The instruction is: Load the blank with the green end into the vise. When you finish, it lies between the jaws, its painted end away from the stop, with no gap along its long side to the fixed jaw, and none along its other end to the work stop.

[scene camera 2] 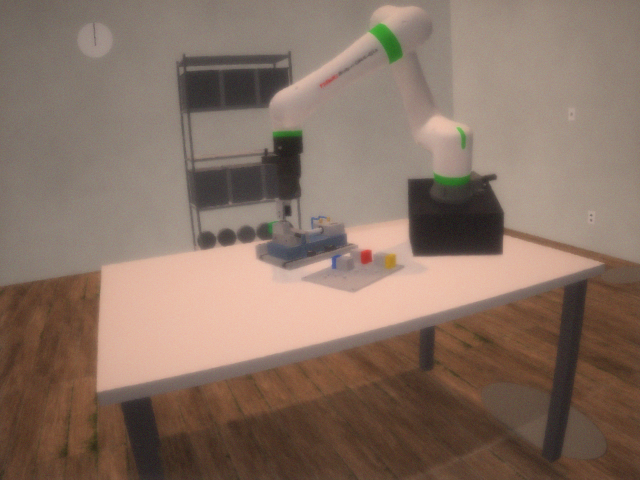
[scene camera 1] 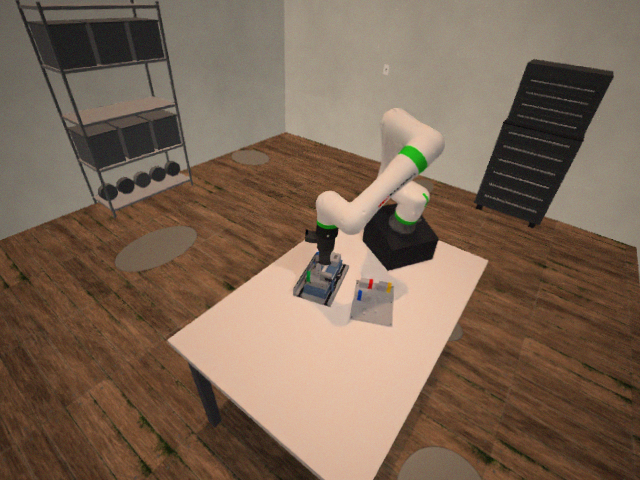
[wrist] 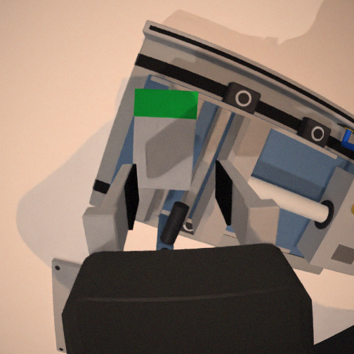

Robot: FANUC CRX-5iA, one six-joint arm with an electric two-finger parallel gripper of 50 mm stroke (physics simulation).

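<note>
The grey blank with the green end [wrist: 164,150] [scene camera 1: 309,276] [scene camera 2: 272,227] rests on the vise [wrist: 295,150] [scene camera 1: 315,290] [scene camera 2: 310,249]. In the wrist view its long sides run at a clear angle to the jaws, and its green end points away from the gripper. I cannot tell whether it lies level. A black rod [wrist: 174,223] on a small blue bracket stands beyond its bare end, apart from it; it looks like the work stop. My gripper [wrist: 176,180] [scene camera 1: 324,265] [scene camera 2: 284,215] is open and empty. Its left finger is close beside the bare end; its right finger stands clear of it.
A grey plate [scene camera 1: 373,312] [scene camera 2: 354,281] with blanks marked red [scene camera 1: 370,283] [scene camera 2: 366,256], yellow [scene camera 1: 389,287] [scene camera 2: 390,260] and blue [scene camera 1: 359,295] [scene camera 2: 335,261] lies beside the vise. The black robot base [scene camera 1: 400,248] [scene camera 2: 454,227] stands at the table's back.
</note>
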